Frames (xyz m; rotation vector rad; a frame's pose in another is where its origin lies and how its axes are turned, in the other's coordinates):
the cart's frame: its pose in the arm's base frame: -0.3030 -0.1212 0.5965 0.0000 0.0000 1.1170
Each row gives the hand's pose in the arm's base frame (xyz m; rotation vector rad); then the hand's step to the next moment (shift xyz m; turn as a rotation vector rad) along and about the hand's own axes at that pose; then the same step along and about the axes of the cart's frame.
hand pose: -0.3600 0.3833 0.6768 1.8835 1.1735 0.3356
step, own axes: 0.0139 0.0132 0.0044 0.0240 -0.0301 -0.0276
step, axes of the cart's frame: 0.0139 -0.0130 0.0049 0.0261 0.0376 -0.0123
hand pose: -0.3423 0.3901 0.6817 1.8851 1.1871 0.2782
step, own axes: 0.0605 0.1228 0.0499 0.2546 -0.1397 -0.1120
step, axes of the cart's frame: 0.0612 -0.1228 0.0489 0.2552 0.1465 -0.1015
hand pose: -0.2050 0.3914 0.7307 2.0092 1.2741 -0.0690
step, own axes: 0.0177 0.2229 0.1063 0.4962 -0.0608 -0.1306
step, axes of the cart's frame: 0.0051 -0.2443 0.0398 0.4923 0.0631 -0.1437
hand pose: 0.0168 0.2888 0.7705 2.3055 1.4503 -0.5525
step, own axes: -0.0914 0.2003 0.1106 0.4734 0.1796 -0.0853
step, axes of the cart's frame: -0.1283 -0.2081 -0.0302 0.4573 -0.1800 -0.1486
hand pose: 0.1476 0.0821 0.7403 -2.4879 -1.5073 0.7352
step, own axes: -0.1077 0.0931 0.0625 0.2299 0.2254 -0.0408
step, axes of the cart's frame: -0.1301 -0.0674 -0.0522 0.2094 -0.2154 -0.1227
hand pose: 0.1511 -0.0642 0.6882 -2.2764 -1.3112 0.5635
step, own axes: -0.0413 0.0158 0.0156 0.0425 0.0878 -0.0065
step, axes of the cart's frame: -0.0438 -0.0026 -0.0166 0.0341 -0.0770 -0.0497
